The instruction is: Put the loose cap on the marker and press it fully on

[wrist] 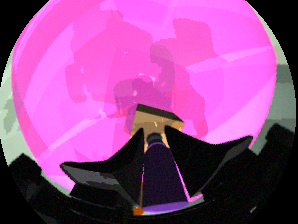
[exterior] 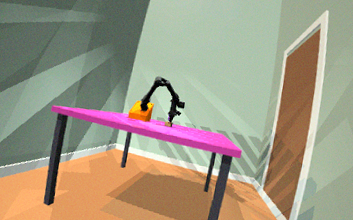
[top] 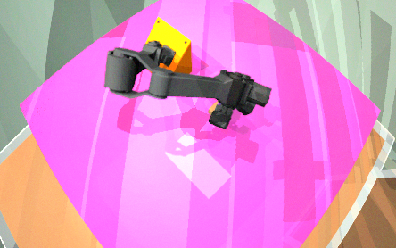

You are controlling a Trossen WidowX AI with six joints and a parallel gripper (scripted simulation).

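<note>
The purple cap lies 20 mm behind my gripper tip and 50 mm above it. Also, from my gripper tip: holder block (10 mm behind, 20 mm below); then purple marker (10 mm behind, 30 mm above).
</note>
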